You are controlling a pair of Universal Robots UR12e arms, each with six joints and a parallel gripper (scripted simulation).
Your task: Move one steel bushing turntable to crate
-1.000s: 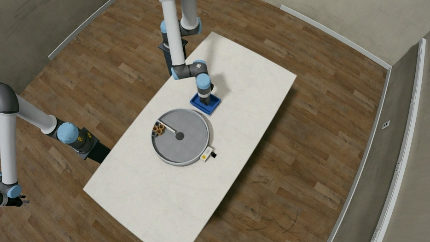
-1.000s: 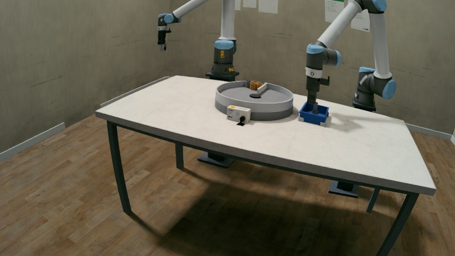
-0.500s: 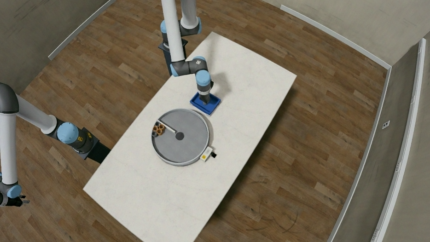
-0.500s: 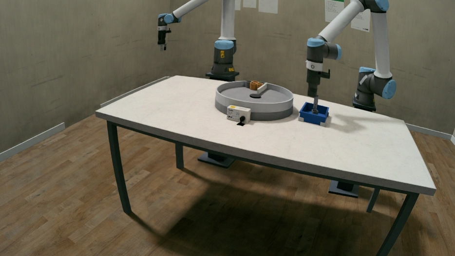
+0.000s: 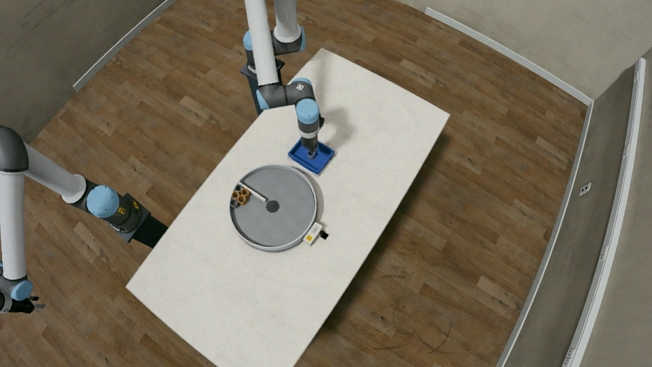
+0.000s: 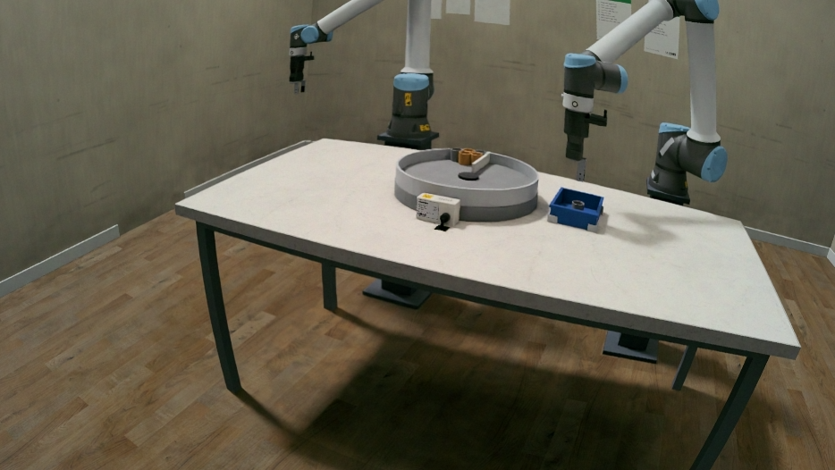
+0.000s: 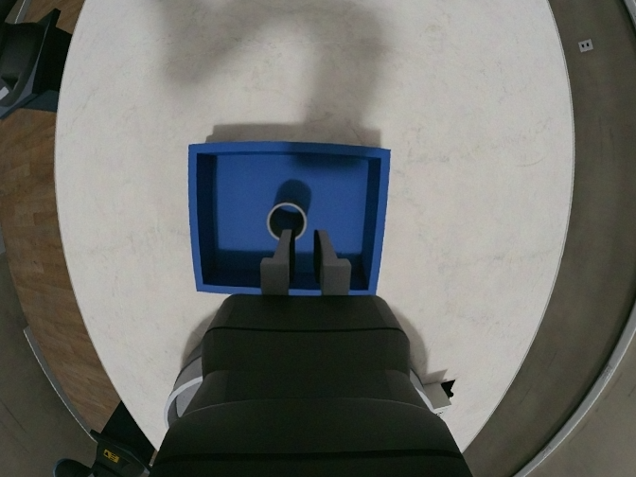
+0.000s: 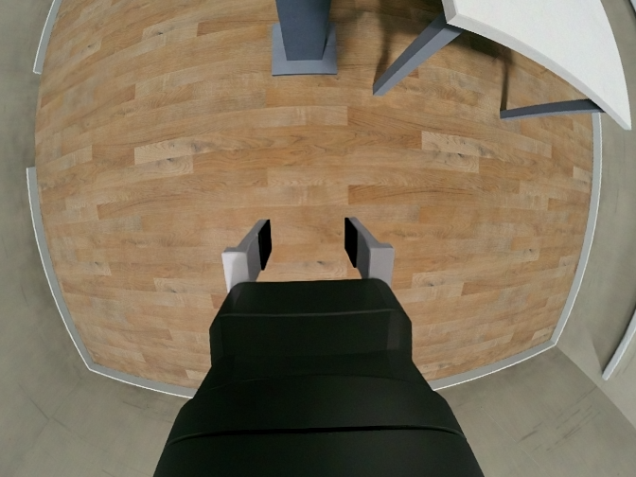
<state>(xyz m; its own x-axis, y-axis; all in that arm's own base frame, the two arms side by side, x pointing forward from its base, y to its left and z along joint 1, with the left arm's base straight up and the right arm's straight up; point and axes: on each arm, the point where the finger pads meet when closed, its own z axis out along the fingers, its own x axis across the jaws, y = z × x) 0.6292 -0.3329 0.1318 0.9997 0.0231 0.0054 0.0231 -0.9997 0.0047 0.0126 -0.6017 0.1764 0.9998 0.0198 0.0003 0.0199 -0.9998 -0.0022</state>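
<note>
Now: the blue crate 2 cm behind my left hand and 11 cm below it. Round my left hand: turntable: 34 cm to the right, 8 cm below.
</note>
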